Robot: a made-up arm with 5 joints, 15 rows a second.
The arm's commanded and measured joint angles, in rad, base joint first. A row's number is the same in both.
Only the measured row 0 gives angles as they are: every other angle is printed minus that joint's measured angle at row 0.
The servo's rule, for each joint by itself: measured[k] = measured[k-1] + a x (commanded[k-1-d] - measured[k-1]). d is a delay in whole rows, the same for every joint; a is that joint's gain. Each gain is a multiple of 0.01, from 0.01 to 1. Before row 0 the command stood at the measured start. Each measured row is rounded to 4 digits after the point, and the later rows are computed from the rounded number. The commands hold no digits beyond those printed.
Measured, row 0:
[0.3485, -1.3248, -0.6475, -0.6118, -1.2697]
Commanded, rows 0 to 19:
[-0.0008, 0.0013, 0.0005, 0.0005, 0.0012]
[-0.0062, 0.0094, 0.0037, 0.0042, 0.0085]
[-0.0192, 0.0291, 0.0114, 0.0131, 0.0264]
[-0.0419, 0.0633, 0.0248, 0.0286, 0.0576]
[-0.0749, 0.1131, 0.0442, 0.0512, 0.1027]
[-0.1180, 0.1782, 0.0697, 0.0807, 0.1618]
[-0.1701, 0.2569, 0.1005, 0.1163, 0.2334]
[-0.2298, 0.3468, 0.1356, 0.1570, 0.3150]
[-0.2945, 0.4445, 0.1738, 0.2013, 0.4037]
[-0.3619, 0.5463, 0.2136, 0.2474, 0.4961]
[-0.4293, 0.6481, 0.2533, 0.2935, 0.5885]
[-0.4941, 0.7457, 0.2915, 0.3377, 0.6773]
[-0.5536, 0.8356, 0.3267, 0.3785, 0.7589]
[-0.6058, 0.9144, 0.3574, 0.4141, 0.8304]
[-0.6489, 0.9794, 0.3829, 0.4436, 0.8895]
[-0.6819, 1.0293, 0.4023, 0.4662, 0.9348]
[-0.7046, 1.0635, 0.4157, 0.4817, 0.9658]
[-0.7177, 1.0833, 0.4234, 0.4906, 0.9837]
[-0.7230, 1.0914, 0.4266, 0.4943, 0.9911]
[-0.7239, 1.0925, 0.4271, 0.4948, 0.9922]
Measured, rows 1 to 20:
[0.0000, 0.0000, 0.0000, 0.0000, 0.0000]
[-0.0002, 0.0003, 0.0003, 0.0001, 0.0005]
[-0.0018, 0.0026, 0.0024, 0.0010, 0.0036]
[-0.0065, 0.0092, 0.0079, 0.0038, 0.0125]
[-0.0161, 0.0227, 0.0182, 0.0095, 0.0301]
[-0.0320, 0.0453, 0.0341, 0.0191, 0.0584]
[-0.0552, 0.0785, 0.0558, 0.0333, 0.0987]
[-0.0862, 0.1231, 0.0831, 0.0524, 0.1512]
[-0.1250, 0.1790, 0.1151, 0.0765, 0.2151]
[-0.1708, 0.2454, 0.1509, 0.1052, 0.2887]
[-0.2224, 0.3206, 0.1891, 0.1379, 0.3696]
[-0.2783, 0.4025, 0.2283, 0.1737, 0.4550]
[-0.3366, 0.4883, 0.2669, 0.2114, 0.5417]
[-0.3952, 0.5751, 0.3034, 0.2498, 0.6264]
[-0.4521, 0.6599, 0.3363, 0.2876, 0.7060]
[-0.5052, 0.7398, 0.3647, 0.3235, 0.7776]
[-0.5529, 0.8122, 0.3876, 0.3563, 0.8389]
[-0.5939, 0.8750, 0.4047, 0.3851, 0.8884]
[-0.6273, 0.9271, 0.4161, 0.4094, 0.9256]
[-0.6531, 0.9682, 0.4225, 0.4289, 0.9511]
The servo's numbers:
d 1
a 0.27 0.25 0.61 0.23 0.39

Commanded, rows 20 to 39:
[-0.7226, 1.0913, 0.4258, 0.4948, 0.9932]
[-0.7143, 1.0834, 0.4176, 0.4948, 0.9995]
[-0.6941, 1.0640, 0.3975, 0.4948, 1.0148]
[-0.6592, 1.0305, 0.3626, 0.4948, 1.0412]
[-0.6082, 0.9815, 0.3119, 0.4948, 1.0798]
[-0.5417, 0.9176, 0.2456, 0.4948, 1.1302]
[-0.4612, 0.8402, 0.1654, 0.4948, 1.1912]
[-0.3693, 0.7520, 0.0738, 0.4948, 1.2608]
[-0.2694, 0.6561, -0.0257, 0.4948, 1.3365]
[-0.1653, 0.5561, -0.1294, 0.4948, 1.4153]
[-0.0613, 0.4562, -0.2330, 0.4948, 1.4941]
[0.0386, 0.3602, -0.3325, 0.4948, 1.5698]
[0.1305, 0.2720, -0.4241, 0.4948, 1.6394]
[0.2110, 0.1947, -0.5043, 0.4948, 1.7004]
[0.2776, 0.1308, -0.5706, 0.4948, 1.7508]
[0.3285, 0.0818, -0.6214, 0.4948, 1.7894]
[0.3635, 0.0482, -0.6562, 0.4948, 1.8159]
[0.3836, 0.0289, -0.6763, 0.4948, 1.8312]
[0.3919, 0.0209, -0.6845, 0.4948, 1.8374]
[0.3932, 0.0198, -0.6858, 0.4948, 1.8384]
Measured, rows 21 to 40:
[-0.6722, 0.9993, 0.4253, 0.4441, 0.9671]
[-0.6858, 1.0223, 0.4256, 0.4558, 0.9773]
[-0.6935, 1.0376, 0.4207, 0.4648, 0.9860]
[-0.6937, 1.0442, 0.4065, 0.4717, 0.9972]
[-0.6844, 1.0408, 0.3797, 0.4770, 1.0144]
[-0.6638, 1.0260, 0.3383, 0.4811, 1.0399]
[-0.6308, 0.9989, 0.2818, 0.4843, 1.0751]
[-0.5850, 0.9592, 0.2108, 0.4867, 1.1204]
[-0.5268, 0.9074, 0.1272, 0.4886, 1.1752]
[-0.4573, 0.8446, 0.0339, 0.4900, 1.2381]
[-0.3785, 0.7725, -0.0657, 0.4911, 1.3072]
[-0.2929, 0.6934, -0.1678, 0.4920, 1.3801]
[-0.2034, 0.6101, -0.2683, 0.4926, 1.4541]
[-0.1132, 0.5256, -0.3633, 0.4931, 1.5264]
[-0.0257, 0.4429, -0.4493, 0.4935, 1.5943]
[0.0562, 0.3649, -0.5233, 0.4938, 1.6553]
[0.1297, 0.2941, -0.5831, 0.4940, 1.7076]
[0.1928, 0.2326, -0.6277, 0.4942, 1.7498]
[0.2443, 0.1817, -0.6573, 0.4943, 1.7815]
[0.2842, 0.1415, -0.6739, 0.4944, 1.8033]

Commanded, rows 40 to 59:
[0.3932, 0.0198, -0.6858, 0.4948, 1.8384]
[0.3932, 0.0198, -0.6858, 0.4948, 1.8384]
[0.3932, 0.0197, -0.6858, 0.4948, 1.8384]
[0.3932, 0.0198, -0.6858, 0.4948, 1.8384]
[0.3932, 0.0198, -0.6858, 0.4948, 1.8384]
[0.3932, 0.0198, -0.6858, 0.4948, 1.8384]
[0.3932, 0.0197, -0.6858, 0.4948, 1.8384]
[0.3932, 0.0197, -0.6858, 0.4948, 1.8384]
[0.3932, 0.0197, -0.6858, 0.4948, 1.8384]
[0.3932, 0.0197, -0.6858, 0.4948, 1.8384]
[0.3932, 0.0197, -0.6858, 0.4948, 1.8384]
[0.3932, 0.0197, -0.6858, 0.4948, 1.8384]
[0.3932, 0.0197, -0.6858, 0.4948, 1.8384]
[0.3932, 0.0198, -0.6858, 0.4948, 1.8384]
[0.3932, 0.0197, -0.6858, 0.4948, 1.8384]
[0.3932, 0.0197, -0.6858, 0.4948, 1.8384]
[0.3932, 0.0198, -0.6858, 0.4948, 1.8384]
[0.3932, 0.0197, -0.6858, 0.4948, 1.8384]
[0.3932, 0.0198, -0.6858, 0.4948, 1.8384]
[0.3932, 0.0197, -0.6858, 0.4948, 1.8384]
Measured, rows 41 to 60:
[0.3136, 0.1111, -0.6812, 0.4945, 1.8170]
[0.3351, 0.0883, -0.6840, 0.4946, 1.8253]
[0.3508, 0.0712, -0.6851, 0.4946, 1.8304]
[0.3622, 0.0583, -0.6855, 0.4946, 1.8335]
[0.3706, 0.0487, -0.6857, 0.4946, 1.8354]
[0.3767, 0.0415, -0.6858, 0.4946, 1.8366]
[0.3812, 0.0361, -0.6858, 0.4946, 1.8373]
[0.3844, 0.0320, -0.6858, 0.4946, 1.8377]
[0.3868, 0.0289, -0.6858, 0.4946, 1.8380]
[0.3885, 0.0266, -0.6858, 0.4946, 1.8382]
[0.3898, 0.0249, -0.6858, 0.4946, 1.8383]
[0.3907, 0.0236, -0.6858, 0.4946, 1.8383]
[0.3914, 0.0226, -0.6858, 0.4946, 1.8383]
[0.3919, 0.0219, -0.6858, 0.4946, 1.8383]
[0.3923, 0.0214, -0.6858, 0.4946, 1.8383]
[0.3925, 0.0210, -0.6858, 0.4946, 1.8383]
[0.3927, 0.0207, -0.6858, 0.4946, 1.8383]
[0.3928, 0.0205, -0.6858, 0.4946, 1.8383]
[0.3929, 0.0203, -0.6858, 0.4946, 1.8383]
[0.3930, 0.0202, -0.6858, 0.4946, 1.8383]

